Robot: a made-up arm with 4 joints. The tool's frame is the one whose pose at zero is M. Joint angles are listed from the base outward.
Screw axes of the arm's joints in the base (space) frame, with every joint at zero. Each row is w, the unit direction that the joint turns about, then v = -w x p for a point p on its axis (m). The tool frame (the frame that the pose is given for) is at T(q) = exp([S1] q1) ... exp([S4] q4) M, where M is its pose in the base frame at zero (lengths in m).
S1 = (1, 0, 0, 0.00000, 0.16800, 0.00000)
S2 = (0, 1, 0, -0.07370, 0.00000, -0.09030)
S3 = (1, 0, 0, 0.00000, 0.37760, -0.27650)
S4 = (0, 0, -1, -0.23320, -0.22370, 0.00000)
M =
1 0 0 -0.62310
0 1 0 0.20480
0 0 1 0.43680
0 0 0 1
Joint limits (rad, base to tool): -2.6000..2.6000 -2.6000..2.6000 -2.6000..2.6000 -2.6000..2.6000
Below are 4 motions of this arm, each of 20 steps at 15 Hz.
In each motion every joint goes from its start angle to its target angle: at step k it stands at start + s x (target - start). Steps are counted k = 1, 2, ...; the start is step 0. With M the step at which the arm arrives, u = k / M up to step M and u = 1 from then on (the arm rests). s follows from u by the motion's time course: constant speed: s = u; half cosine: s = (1 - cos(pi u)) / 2; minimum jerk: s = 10 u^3 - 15 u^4 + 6 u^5.
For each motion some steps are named. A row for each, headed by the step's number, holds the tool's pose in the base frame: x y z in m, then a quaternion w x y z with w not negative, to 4 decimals.
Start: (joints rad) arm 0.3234 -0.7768 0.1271 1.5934
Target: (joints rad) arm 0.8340 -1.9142 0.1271 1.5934
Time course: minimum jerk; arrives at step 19
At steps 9, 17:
9: -0.5245 0.5970 0.3866 0.4358 0.6065 -0.2199 -0.6276
17: -0.4260 0.6948 0.3760 0.1602 0.7334 -0.3436 -0.5642

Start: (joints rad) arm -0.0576 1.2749 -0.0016 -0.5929
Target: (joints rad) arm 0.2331 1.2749 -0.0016 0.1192
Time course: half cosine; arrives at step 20
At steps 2, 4, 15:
2: 0.1254 0.0146 0.6129 0.7744 0.1488 0.5764 0.2140
4: 0.1219 0.0222 0.6238 0.7782 0.1422 0.5780 0.2004
15: 0.1016 0.1083 0.7201 0.8004 0.0714 0.5930 0.0511

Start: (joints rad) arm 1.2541 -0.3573 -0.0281 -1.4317
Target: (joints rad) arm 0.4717 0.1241 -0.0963 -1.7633
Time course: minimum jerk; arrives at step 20
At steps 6, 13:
6: -0.3286 -0.2813 0.1197 0.6760 0.2988 -0.4319 0.5170
13: -0.1455 -0.3077 0.3152 0.6367 0.1926 -0.2084 0.7170

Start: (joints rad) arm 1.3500 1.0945 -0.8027 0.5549
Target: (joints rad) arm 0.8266 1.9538 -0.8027 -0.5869
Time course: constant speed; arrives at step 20
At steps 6, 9, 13, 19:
6: 0.1225 -0.3396 0.6559 0.8166 0.1144 0.3534 0.4418
9: 0.2452 -0.2997 0.6278 0.7403 0.1066 0.3900 0.5371
13: 0.4007 -0.2122 0.5587 0.6167 0.1121 0.4451 0.6395
19: 0.5725 -0.0361 0.3745 0.3995 0.1586 0.5294 0.7314

